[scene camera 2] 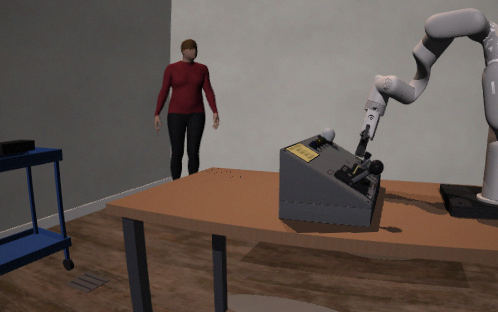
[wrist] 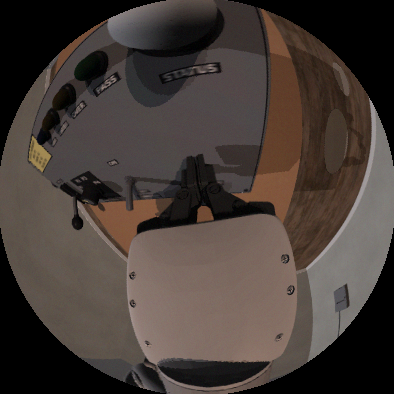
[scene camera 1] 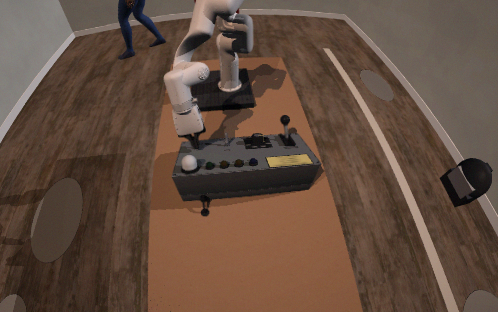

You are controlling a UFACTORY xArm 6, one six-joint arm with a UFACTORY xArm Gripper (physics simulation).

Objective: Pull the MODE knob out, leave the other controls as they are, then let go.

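Frame: origin at the arm's base, x ahead, y left, z up, level; metres.
Seen in the pictures: gripper, fingertip midpoint: [scene camera 2: 358, 156] [wrist: 197, 165] [scene camera 1: 196, 147]; arm's base, origin of the base link: [scene camera 2: 495, 200] [scene camera 1: 229, 85].
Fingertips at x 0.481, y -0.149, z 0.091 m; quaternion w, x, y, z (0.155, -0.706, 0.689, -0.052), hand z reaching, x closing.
Pixels of each thing's top centre, then the offset from my fingertips to it. "pt": a spot on its surface instead.
- thin metal toggle, middle of its top: [wrist: 123, 202] [scene camera 1: 226, 135] dx -0.037, dy +0.116, dz +0.011 m
- black selector, middle of its top: [wrist: 83, 201] [scene camera 2: 358, 163] [scene camera 1: 257, 134] dx -0.029, dy +0.236, dz +0.013 m
- ball-topped lever, middle of its top: [scene camera 2: 376, 159] [wrist: 73, 227] [scene camera 1: 285, 116] dx -0.091, dy +0.355, dz +0.044 m
- white dome lamp, surface spot: [scene camera 1: 189, 162] pt dx +0.133, dy -0.007, dz +0.093 m
- yellow label, surface spot: [wrist: 39, 154] [scene camera 1: 281, 160] pt dx +0.118, dy +0.295, dz +0.048 m
- small black ball-ended part, surface spot: [scene camera 1: 204, 212] pt dx +0.220, dy +0.014, dz -0.114 m
The grey sloped console [scene camera 1: 245, 184] [scene camera 2: 325, 200] [wrist: 215, 120] stands on the table. My gripper [scene camera 1: 196, 148] [scene camera 2: 360, 152] [wrist: 197, 165] is shut, its fingertips together low over the console's robot-side edge, at the STATUS lamp's end. The MODE knob cannot be made out; the fingers cover that part of the panel in the wrist view. A thin metal toggle [scene camera 1: 226, 140] [wrist: 130, 192] stands beside the fingers. Farther along are a black selector [scene camera 1: 257, 139] [wrist: 91, 194] and a ball-topped lever [scene camera 1: 285, 120] [scene camera 2: 376, 166] [wrist: 77, 222].
A white dome lamp [scene camera 1: 189, 162] [scene camera 2: 328, 133] [wrist: 160, 22] rises on the console's high side, beside a row of small coloured domes and a yellow label [scene camera 1: 289, 160] [scene camera 2: 302, 152] [wrist: 39, 154]. A small black ball-ended part [scene camera 1: 204, 212] shows beyond the console. A person [scene camera 2: 187, 90] stands behind the table.
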